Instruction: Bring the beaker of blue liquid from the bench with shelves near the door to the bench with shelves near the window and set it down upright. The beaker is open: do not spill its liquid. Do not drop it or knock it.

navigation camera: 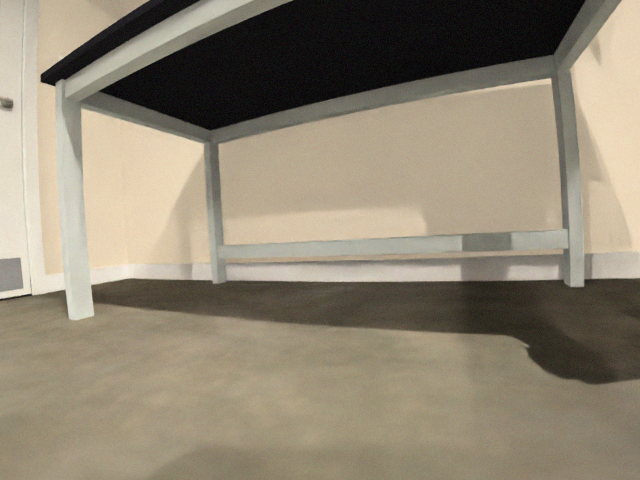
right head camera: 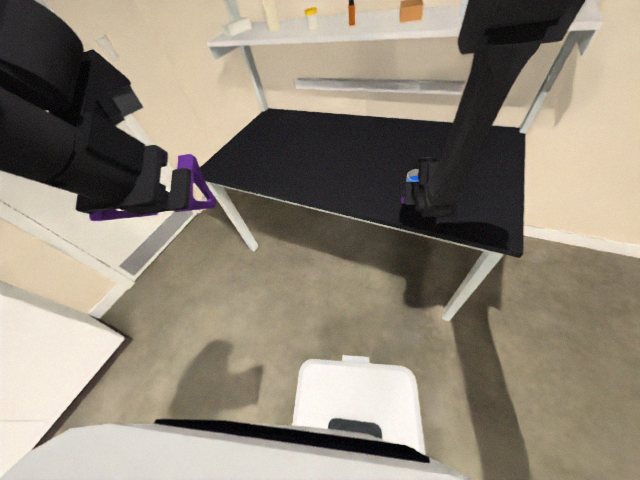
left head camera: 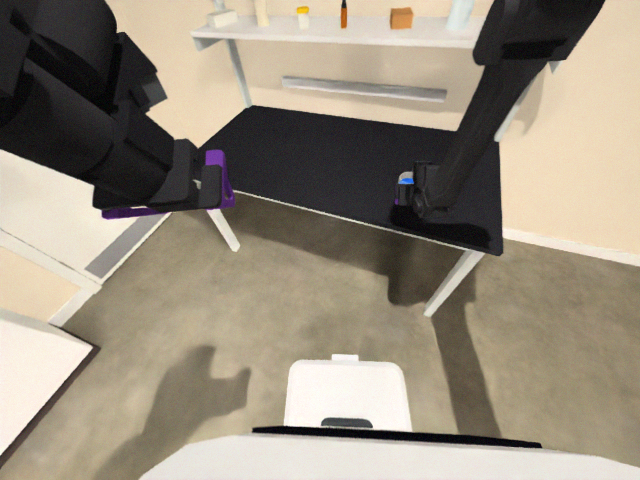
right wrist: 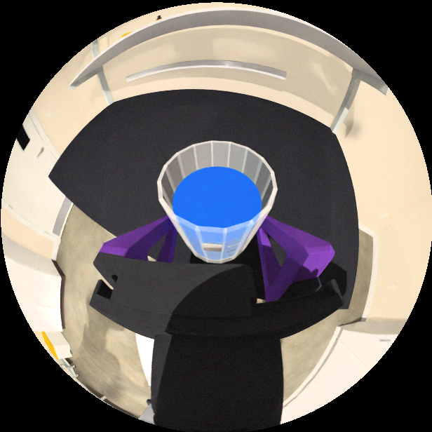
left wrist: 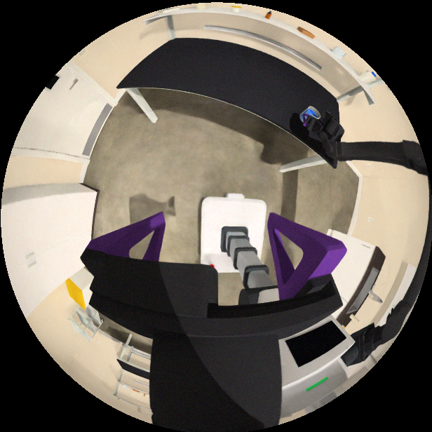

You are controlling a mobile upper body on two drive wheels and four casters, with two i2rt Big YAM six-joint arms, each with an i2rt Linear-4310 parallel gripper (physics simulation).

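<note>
The open clear beaker of blue liquid (left head camera: pixel 406 180) (right head camera: pixel 413 178) (left wrist: pixel 311 113) (right wrist: pixel 217 200) is upright between the fingers of my right gripper (left head camera: pixel 404 194) (right wrist: pixel 216 217), which is shut on it. They are a little above the black bench top (left head camera: pixel 320 155) (right head camera: pixel 330 155) (left wrist: pixel 215 65) (right wrist: pixel 215 117), near its front edge toward the right end, with a shadow below. The liquid lies inside, below the rim. My left gripper (left wrist: pixel 215 218) is open and empty, in front of the bench's left end. I cannot identify the bench near the window.
A shelf (left head camera: pixel 336 36) (right head camera: pixel 356 35) with bottles and a small brown box (left head camera: pixel 401 18) hangs above the bench. A door (left wrist: pixel 62 115) is at the left. A white cabinet (left head camera: pixel 36 372) stands at lower left. Another shelved bench (left wrist: pixel 132 369) shows small in the left wrist view.
</note>
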